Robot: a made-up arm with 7 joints.
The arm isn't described. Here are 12 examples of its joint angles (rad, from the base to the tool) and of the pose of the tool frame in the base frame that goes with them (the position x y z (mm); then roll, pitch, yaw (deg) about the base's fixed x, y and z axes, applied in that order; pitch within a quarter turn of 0, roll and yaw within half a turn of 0).
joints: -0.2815 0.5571 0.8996 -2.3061 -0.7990 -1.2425 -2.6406
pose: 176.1 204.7 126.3 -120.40 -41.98 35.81
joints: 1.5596 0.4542 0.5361 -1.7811 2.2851 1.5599 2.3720
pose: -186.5 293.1 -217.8 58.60 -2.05 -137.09
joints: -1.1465 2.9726 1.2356 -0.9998 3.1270 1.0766 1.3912
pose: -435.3 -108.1 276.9 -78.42 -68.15 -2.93
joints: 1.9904 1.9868 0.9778 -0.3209 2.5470 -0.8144 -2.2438
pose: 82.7 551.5 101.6 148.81 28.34 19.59
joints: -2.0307 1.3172 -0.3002 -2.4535 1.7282 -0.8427 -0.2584
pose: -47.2 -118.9 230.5 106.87 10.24 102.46
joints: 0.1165 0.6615 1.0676 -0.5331 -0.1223 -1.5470 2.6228
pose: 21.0 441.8 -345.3 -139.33 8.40 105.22
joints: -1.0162 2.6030 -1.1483 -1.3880 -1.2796 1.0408 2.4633
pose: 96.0 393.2 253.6 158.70 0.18 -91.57
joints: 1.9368 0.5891 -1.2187 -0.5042 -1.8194 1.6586 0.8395
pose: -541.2 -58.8 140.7 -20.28 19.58 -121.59
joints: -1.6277 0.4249 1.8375 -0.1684 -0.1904 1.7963 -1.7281
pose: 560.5 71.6 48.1 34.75 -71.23 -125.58
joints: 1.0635 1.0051 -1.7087 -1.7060 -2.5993 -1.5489 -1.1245
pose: -372.7 -74.6 -188.4 109.86 37.33 78.08
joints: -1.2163 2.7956 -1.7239 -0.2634 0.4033 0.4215 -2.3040
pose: -365.5 348.7 258.2 -132.90 61.12 -155.95
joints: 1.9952 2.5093 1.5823 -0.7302 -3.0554 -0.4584 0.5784
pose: 419.9 348.3 -72.3 -84.12 7.23 137.81
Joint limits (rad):
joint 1: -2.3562..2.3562
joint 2: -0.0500..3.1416
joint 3: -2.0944..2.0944
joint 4: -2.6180..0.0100
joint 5: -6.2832..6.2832
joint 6: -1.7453..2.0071
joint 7: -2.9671..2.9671
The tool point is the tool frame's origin. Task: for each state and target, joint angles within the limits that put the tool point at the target. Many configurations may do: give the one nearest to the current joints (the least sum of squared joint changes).
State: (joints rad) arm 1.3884 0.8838 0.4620 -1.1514 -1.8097 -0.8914 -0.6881
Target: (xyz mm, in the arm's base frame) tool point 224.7 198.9 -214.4
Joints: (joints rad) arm 0.5878 0.8958 0.1335 -1.9865 -1.8097 -0.8914 -0.6881
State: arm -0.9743 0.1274 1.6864 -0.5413 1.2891 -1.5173 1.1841
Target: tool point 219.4 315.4 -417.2
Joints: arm -0.4410 0.4815 1.7552 -0.2891 1.2891 -1.5173 1.1841
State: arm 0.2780 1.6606 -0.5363 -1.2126 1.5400 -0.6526 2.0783
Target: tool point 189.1 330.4 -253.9
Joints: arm 0.3223 1.6093 -0.5841 -1.5150 1.5400 -0.6526 2.0783
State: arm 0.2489 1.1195 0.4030 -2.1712 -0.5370 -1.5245 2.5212
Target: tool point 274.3 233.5 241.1
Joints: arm -0.0884 1.6135 0.6268 -1.6551 -0.5370 -1.5245 2.5212
